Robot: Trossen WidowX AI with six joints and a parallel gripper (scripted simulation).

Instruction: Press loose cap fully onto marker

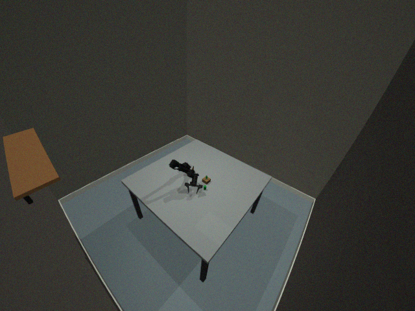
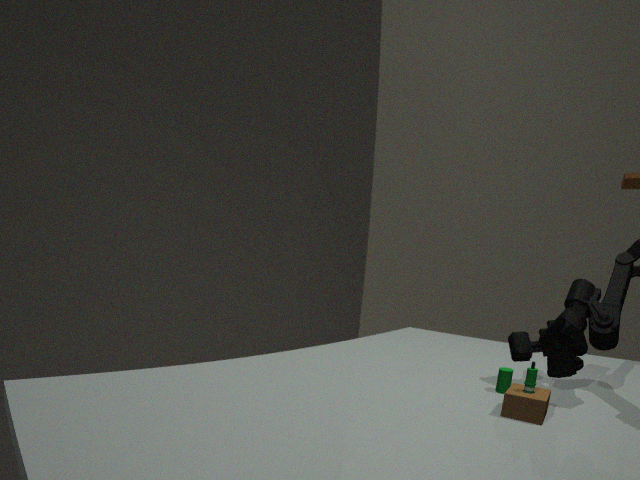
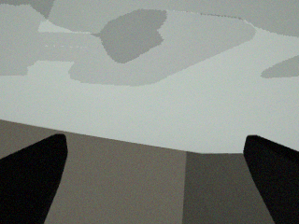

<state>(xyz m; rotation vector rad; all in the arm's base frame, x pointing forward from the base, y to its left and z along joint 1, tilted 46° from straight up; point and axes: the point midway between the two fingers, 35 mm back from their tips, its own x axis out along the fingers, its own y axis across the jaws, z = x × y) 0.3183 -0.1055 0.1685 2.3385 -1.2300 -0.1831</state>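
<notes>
My gripper tip is now 1 cm short of the green cap, 17 cm to the right of it and 2 cm above it. From my gripper tip the other things lie so: brown holder block (6 cm behind, 27 cm to the left, 2 cm below).
</notes>
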